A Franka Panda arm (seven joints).
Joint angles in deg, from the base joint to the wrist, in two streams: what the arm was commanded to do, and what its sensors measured. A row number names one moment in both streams.
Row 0, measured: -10.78 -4.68 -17.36 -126.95 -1.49 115.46 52.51
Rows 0 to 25, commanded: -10.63 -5.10 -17.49 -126.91 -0.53 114.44 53.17; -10.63 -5.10 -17.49 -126.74 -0.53 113.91 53.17; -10.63 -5.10 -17.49 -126.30 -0.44 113.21 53.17; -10.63 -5.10 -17.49 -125.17 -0.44 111.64 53.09; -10.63 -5.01 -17.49 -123.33 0.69 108.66 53.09; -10.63 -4.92 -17.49 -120.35 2.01 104.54 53.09; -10.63 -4.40 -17.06 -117.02 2.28 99.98 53.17; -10.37 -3.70 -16.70 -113.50 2.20 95.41 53.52; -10.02 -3.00 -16.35 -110.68 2.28 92.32 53.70; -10.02 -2.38 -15.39 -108.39 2.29 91.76 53.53; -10.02 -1.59 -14.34 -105.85 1.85 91.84 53.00; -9.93 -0.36 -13.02 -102.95 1.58 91.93 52.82; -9.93 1.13 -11.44 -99.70 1.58 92.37 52.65; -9.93 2.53 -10.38 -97.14 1.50 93.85 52.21; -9.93 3.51 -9.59 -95.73 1.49 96.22 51.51; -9.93 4.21 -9.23 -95.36 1.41 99.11 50.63; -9.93 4.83 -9.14 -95.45 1.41 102.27 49.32; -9.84 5.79 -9.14 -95.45 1.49 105.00 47.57; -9.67 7.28 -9.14 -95.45 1.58 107.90 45.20; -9.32 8.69 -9.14 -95.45 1.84 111.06 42.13; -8.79 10.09 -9.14 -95.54 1.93 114.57 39.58; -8.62 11.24 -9.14 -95.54 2.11 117.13 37.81; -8.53 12.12 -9.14 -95.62 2.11 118.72 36.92; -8.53 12.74 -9.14 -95.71 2.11 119.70 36.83; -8.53 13.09 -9.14 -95.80 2.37 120.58 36.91; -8.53 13.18 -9.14 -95.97 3.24 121.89 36.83
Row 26, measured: -8.56 12.21 -9.22 -97.07 1.48 119.40 38.55
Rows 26 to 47, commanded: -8.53 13.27 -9.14 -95.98 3.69 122.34 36.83; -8.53 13.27 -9.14 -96.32 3.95 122.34 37.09; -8.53 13.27 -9.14 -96.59 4.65 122.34 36.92; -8.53 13.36 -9.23 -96.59 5.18 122.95 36.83; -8.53 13.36 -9.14 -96.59 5.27 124.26 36.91; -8.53 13.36 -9.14 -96.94 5.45 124.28 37.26; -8.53 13.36 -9.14 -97.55 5.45 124.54 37.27; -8.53 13.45 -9.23 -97.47 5.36 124.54 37.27; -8.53 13.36 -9.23 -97.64 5.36 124.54 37.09; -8.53 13.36 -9.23 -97.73 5.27 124.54 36.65; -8.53 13.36 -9.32 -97.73 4.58 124.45 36.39; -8.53 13.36 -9.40 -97.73 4.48 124.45 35.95; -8.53 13.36 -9.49 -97.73 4.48 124.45 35.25; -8.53 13.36 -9.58 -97.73 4.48 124.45 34.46; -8.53 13.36 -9.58 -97.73 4.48 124.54 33.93; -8.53 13.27 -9.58 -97.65 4.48 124.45 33.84; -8.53 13.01 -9.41 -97.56 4.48 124.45 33.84; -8.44 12.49 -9.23 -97.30 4.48 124.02 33.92; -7.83 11.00 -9.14 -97.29 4.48 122.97 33.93; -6.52 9.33 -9.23 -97.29 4.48 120.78 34.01; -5.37 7.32 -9.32 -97.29 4.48 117.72 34.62; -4.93 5.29 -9.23 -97.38 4.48 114.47 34.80
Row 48, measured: -7.39 11.74 -9.28 -96.61 4.38 121.79 34.77
